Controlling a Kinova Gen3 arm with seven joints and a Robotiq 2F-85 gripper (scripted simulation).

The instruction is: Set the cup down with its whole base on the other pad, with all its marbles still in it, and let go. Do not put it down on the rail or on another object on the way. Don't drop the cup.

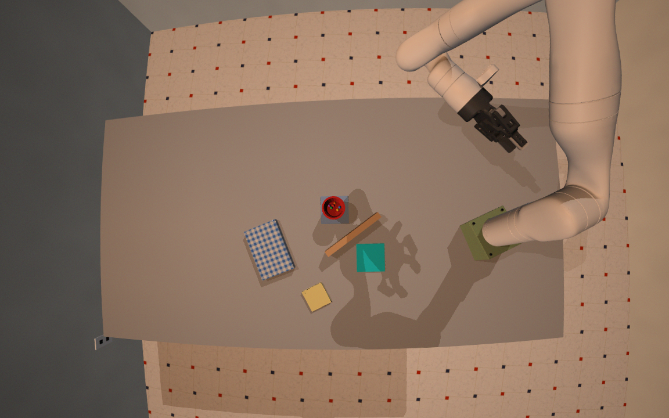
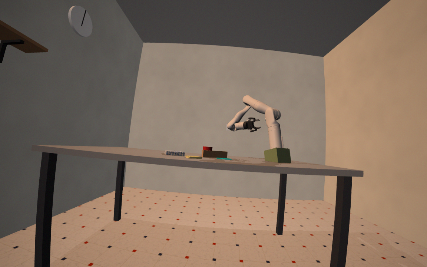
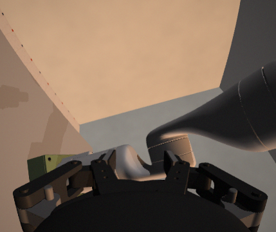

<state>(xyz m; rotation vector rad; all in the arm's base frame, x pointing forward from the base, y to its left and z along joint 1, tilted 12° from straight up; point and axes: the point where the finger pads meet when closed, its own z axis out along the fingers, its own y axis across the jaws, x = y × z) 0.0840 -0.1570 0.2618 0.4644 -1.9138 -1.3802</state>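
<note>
The red cup is 410 mm ahead of my hand, 160 mm to the left of it and 280 mm below it. The rest, counted from my hand: blue-checked box: 630 mm ahead, 310 mm to the left, 290 mm below; orange rail: 340 mm ahead, 240 mm to the left, 290 mm below.
</note>
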